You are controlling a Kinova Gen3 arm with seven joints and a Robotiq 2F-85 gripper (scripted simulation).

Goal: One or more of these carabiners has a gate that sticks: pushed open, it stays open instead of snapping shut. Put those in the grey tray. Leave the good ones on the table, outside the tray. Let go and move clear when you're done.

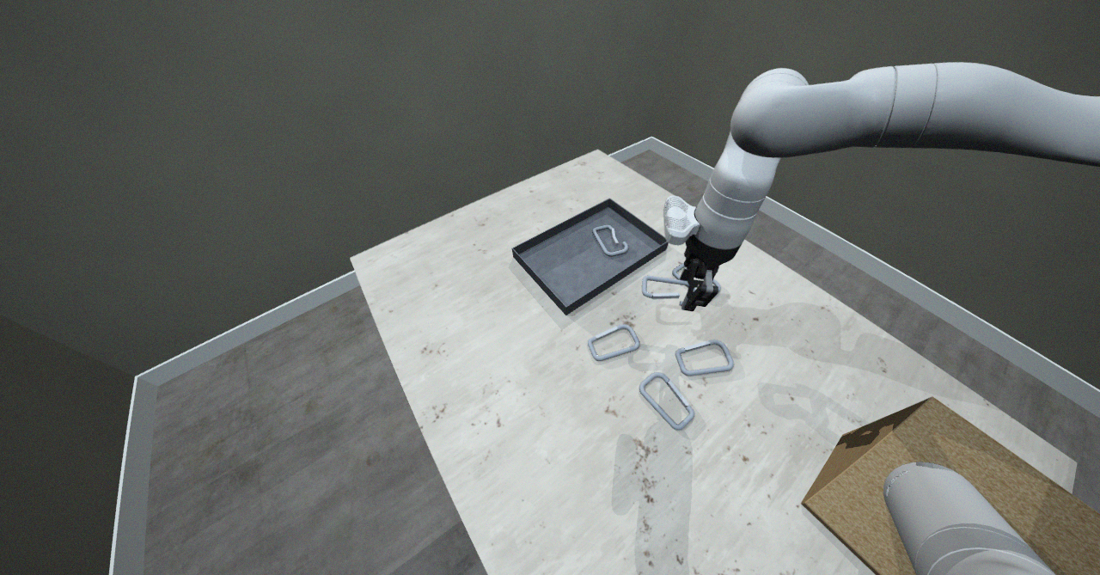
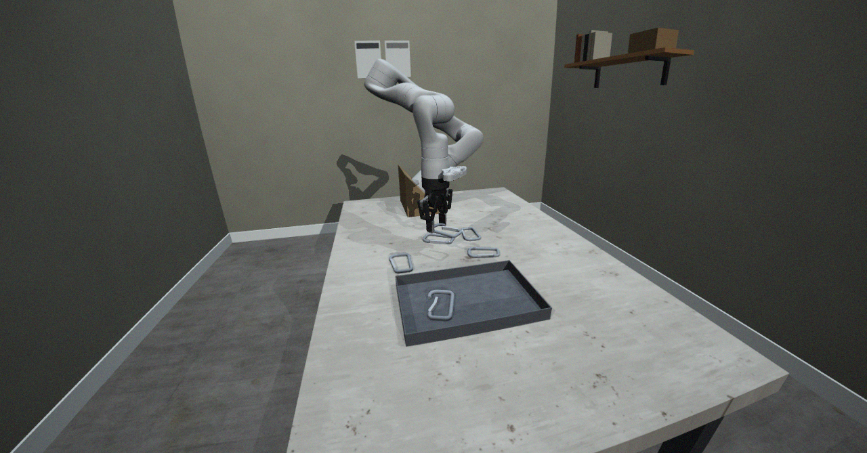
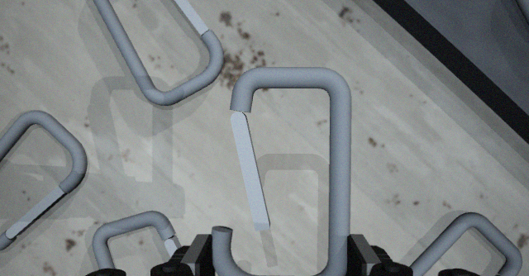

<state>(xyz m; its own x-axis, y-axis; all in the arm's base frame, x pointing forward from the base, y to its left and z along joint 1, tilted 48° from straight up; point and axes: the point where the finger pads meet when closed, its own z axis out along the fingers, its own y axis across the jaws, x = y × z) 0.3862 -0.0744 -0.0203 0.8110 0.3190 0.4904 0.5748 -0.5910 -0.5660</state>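
The grey tray lies 240 mm ahead of my hand, 90 mm below it and 20 mm to the right of it.
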